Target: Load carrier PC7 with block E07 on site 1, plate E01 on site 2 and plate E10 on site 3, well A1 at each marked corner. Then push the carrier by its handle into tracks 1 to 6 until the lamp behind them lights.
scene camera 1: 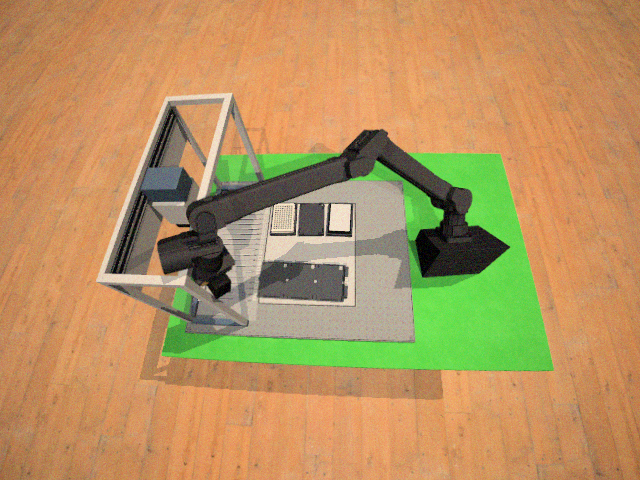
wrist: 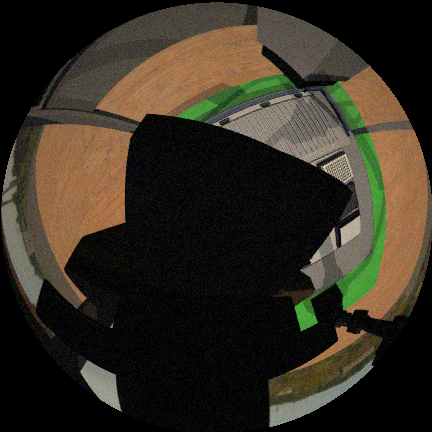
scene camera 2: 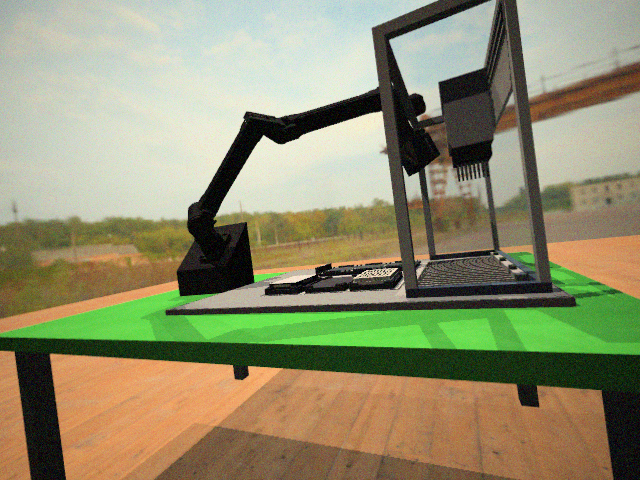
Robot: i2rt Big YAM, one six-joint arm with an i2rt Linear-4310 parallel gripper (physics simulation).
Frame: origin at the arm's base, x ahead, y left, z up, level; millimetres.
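Seen in the pictures: gripper, fingertip midpoint: [scene camera 1: 210, 275] [scene camera 2: 422, 163]; arm's base, link origin: [scene camera 1: 453, 236] [wrist: 335, 317] [scene camera 2: 215, 248].
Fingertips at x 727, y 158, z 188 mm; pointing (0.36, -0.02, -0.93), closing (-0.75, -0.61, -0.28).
Pixels of each thing's middle, then the offset from my fingertips to it. Level surfaces: height alone.
- dark carrier, body centre: [scene camera 2: 367, 266] [scene camera 1: 302, 280] dx -208, dy -76, dz -311 mm
- grey deck, surface height: dz -325 mm
- perforated white plate, body centre: [scene camera 2: 377, 275] [wrist: 338, 171] [scene camera 1: 283, 217] dx -136, dy -338, dz -307 mm
- dark block, body centre: [scene camera 2: 334, 282] [wrist: 344, 201] [scene camera 1: 311, 219] dx -248, dy -330, dz -317 mm
- plain white plate, body centre: [scene camera 2: 294, 281] [scene camera 1: 340, 218] [wrist: 350, 229] dx -360, dy -320, dz -307 mm
- black slab, body centre: [wrist: 194, 248] [scene camera 1: 210, 270] [scene camera 2: 417, 155] dx -10, dy -1, dz +29 mm
- green table, surface height: dz -339 mm
The dark carrier [scene camera 1: 302, 281] lies flat on a pale pad on the grey deck [scene camera 1: 382, 310], with nothing on it. Behind it stand a perforated white plate [scene camera 1: 283, 217] [scene camera 2: 376, 274] [wrist: 338, 167], a dark block [scene camera 1: 310, 219] and a plain white plate [scene camera 1: 340, 216] [wrist: 349, 231] in a row. The ribbed tracks [scene camera 1: 248, 242] [scene camera 2: 465, 269] [wrist: 282, 120] lie left of them inside the frame. My gripper [scene camera 1: 214, 284] [scene camera 2: 417, 147] hangs high over the tracks' front end. It is shut on a black slab [wrist: 225, 201] that fills the wrist view. I cannot read any label on the slab.
A tall grey frame [scene camera 1: 198, 100] [scene camera 2: 392, 154] stands over the tracks. A grey pipetting head [scene camera 1: 166, 183] [scene camera 2: 468, 118] hangs from its far rail, close behind my wrist. The arm's base [scene camera 1: 457, 252] [scene camera 2: 216, 263] sits at the deck's right on the green table [scene camera 1: 480, 330].
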